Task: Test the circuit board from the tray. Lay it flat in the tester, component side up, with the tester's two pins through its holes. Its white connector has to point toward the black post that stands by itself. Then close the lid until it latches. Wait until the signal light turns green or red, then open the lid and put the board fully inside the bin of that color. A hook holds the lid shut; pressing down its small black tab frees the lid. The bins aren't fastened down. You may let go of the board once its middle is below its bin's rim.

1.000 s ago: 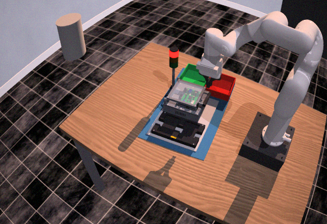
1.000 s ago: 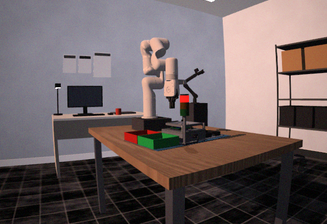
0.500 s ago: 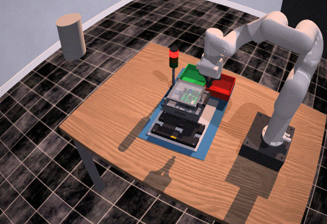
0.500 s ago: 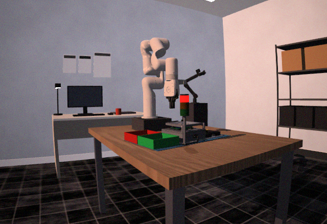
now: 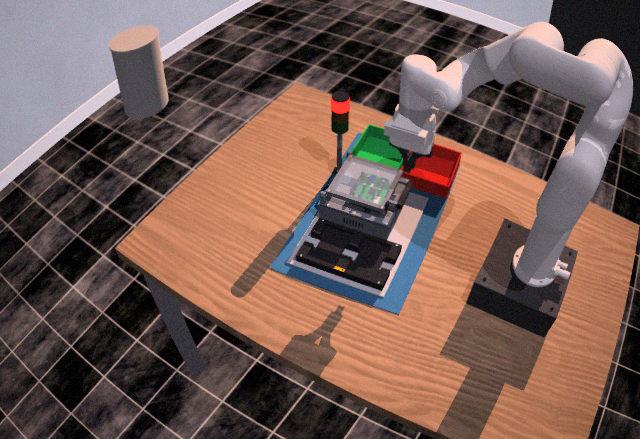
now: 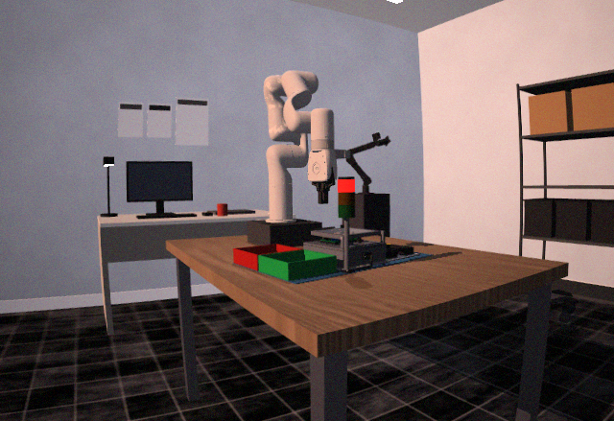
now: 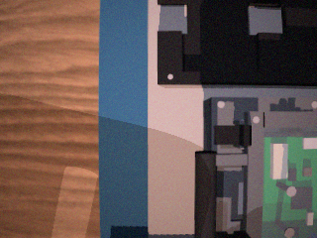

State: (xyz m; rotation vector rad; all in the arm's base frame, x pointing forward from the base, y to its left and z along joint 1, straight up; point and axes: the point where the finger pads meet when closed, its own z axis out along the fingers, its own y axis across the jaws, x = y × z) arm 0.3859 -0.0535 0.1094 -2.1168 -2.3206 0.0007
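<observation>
The black block is 11 cm below my hand, 6 cm to the left of it and 2 cm ahead of it. The rest, counted from my hand: red bin 20 cm to the right, 18 cm below; clear lid 11 cm below, 9 cm ahead, 1 cm to the left; green circuit board 12 cm below, 8 cm ahead, 1 cm to the left.
</observation>
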